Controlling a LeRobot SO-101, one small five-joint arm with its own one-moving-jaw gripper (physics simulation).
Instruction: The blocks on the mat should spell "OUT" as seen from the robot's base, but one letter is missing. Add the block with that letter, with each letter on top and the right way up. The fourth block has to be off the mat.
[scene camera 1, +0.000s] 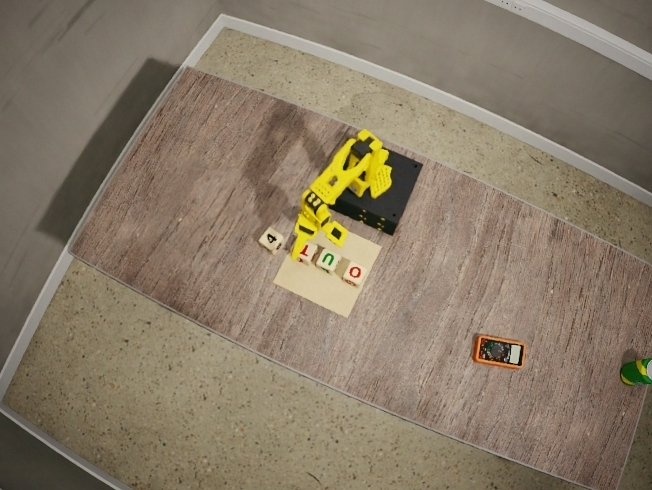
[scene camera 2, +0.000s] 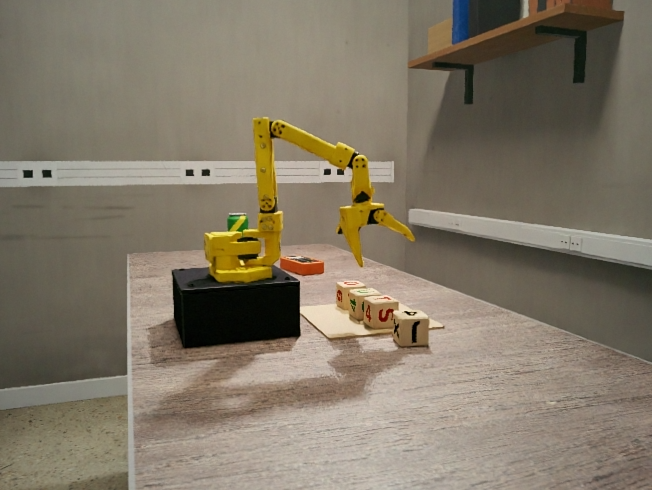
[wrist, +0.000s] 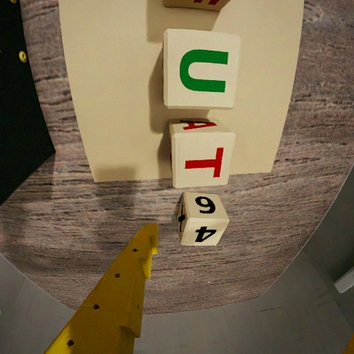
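Note:
The beige mat (scene camera 1: 316, 297) (scene camera 2: 332, 322) (wrist: 115, 100) bears three blocks in a row. The O block (scene camera 1: 354, 273) (scene camera 2: 349, 296) (wrist: 192, 4), green U block (scene camera 1: 327, 260) (scene camera 2: 362, 301) and red T block (scene camera 1: 308, 255) (scene camera 2: 380, 313) read "OUT" from the base. The U block (wrist: 200, 70) and T block (wrist: 202, 175) show their letters upright in the wrist view, with a small gap between them; T stands by the mat's edge. A block with a black 4 (scene camera 1: 269, 241) (scene camera 2: 412, 331) (wrist: 204, 220) stands off the mat. My gripper (scene camera 2: 387, 252) is open and empty, above the blocks.
The black base box (scene camera 1: 403, 179) (scene camera 2: 237, 310) (wrist: 20, 110) stands beside the mat. An orange multimeter (scene camera 1: 499, 351) (scene camera 2: 302, 265) and a green can (scene camera 1: 636, 371) (scene camera 2: 237, 221) stand farther along the table (scene camera 1: 421, 295). A wall shelf (scene camera 2: 516, 36) hangs at upper right in scene camera 2.

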